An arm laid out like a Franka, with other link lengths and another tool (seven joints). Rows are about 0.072 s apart.
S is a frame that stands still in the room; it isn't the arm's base.
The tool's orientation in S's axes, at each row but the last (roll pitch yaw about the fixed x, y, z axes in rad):
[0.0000, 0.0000, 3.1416]
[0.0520, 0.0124, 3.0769]
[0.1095, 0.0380, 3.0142]
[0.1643, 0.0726, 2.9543]
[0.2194, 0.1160, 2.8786]
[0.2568, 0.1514, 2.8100]
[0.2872, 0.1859, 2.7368]
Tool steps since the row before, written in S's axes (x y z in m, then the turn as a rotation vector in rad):
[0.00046, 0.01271, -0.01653, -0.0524, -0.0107, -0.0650]
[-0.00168, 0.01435, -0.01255, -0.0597, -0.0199, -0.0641]
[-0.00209, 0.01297, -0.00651, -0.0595, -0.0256, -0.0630]
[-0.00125, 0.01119, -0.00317, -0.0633, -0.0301, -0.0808]
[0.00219, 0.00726, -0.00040, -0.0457, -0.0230, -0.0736]
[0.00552, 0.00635, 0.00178, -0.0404, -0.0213, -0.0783]
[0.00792, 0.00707, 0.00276, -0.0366, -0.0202, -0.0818]
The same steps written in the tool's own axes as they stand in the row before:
[-0.00046, -0.01271, -0.01653, 0.0524, 0.0107, -0.0650]
[0.00276, -0.01484, -0.01176, 0.0591, 0.0204, -0.0645]
[0.00397, -0.01322, -0.00495, 0.0581, 0.0261, -0.0641]
[0.00353, -0.01109, -0.00112, 0.0623, 0.0283, -0.0822]
[-0.00018, -0.00749, 0.00124, 0.0464, 0.0183, -0.0745]
[-0.00338, -0.00722, 0.00322, 0.0427, 0.0137, -0.0788]
[-0.00493, -0.00869, 0.00453, 0.0404, 0.0102, -0.0819]

